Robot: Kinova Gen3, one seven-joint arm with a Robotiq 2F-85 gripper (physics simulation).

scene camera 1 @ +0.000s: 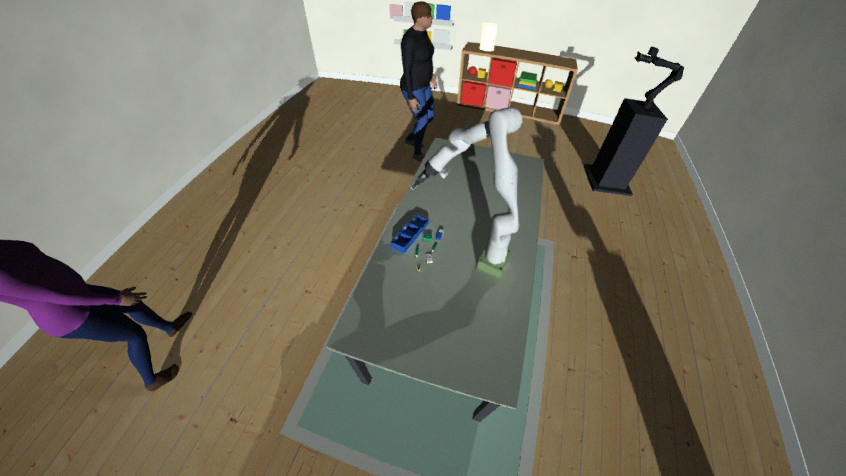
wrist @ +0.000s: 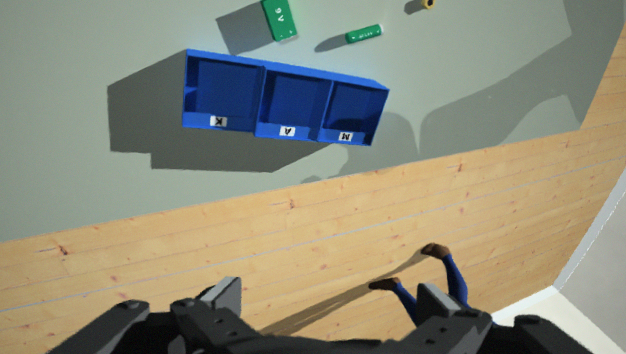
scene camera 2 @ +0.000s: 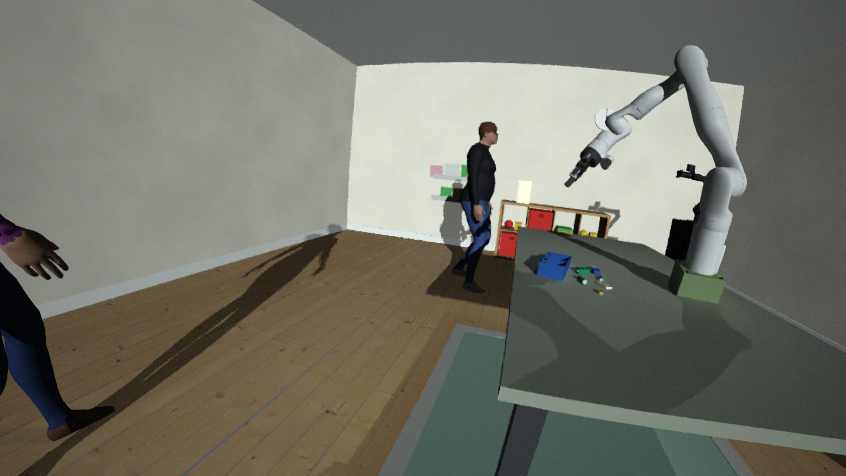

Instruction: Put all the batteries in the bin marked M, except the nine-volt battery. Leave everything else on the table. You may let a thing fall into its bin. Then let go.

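Places are measured from the arm's base along level axes (x ahead, y left, z up), in millimetres.
Pixels of known places: gripper, fingertip midpoint: (scene camera 1: 414, 185) (wrist: 328, 300) (scene camera 2: 568, 181); arm's base at its link origin: (scene camera 1: 495, 255) (scene camera 2: 699, 269).
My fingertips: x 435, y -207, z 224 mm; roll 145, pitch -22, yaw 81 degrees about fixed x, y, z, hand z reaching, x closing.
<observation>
Ahead of a thing's pixels: the offset from my fingertips to its top centre. "*": to the spot under its first point.
The blue three-part tray @(dy +59, dx +18, dz -266 mm) (scene camera 1: 399, 247) (scene camera 2: 553, 269) (wrist: 310, 73) stands on the table; its labels read K, A and M. The bin marked M @(* dy +144, dx +93, dz -271 mm) (wrist: 360, 138) is the right one in the wrist view; what shows of its inside is empty. The green nine-volt battery @(dy +72, dx -79, dz -295 mm) (scene camera 1: 427, 235) (scene camera 2: 583, 270) (wrist: 280, 21) lies beside the tray. A green cylindrical battery @(dy +180, dx -37, dz -298 mm) (scene camera 1: 417, 250) (scene camera 2: 582, 280) (wrist: 364, 33) lies near the M end. Another small green item @(dy +133, dx -126, dz -302 mm) (scene camera 1: 435, 247), perhaps a battery, lies farther in. My gripper (scene camera 1: 413, 187) (scene camera 2: 568, 184) (wrist: 328, 300) is open and empty, high above the table's edge, away from the tray.
A blue item @(dy +38, dx -143, dz -300 mm) (scene camera 1: 439, 234) (scene camera 2: 595, 271), a pale item @(dy +206, dx -105, dz -306 mm) (scene camera 1: 429, 258) (scene camera 2: 607, 286) and a small yellow item @(dy +281, dx -59, dz -304 mm) (scene camera 1: 418, 268) (scene camera 2: 600, 292) (wrist: 428, 3) lie near the batteries; they are too small to identify. Two people stand beside the table (scene camera 1: 437, 372).
</observation>
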